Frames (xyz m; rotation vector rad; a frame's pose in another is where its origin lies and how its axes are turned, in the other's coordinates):
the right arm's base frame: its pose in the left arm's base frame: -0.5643 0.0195 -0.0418 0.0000 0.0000 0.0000
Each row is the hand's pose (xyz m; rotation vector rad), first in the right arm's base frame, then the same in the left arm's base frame.
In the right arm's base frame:
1: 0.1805 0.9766 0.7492 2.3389 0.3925 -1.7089
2: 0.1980 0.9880 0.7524 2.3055 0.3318 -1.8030
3: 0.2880 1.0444 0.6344 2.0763 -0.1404 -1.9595
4: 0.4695 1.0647 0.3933 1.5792 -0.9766 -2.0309
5: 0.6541 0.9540 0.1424 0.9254 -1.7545 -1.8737
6: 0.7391 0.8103 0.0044 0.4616 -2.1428 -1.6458
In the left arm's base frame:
1: -0.3838 0.9961 0.7074 2.3389 0.3925 -1.7089
2: -0.3663 1.0075 0.7106 2.3055 0.3318 -1.8030
3: -0.2763 1.0639 0.5926 2.0763 -0.1404 -1.9595
4: -0.0948 1.0842 0.3515 1.5792 -0.9766 -2.0309
5: 0.0898 0.9735 0.1006 0.9254 -1.7545 -1.8737
6: 0.1748 0.8298 -0.0374 0.4616 -2.1428 -1.6458

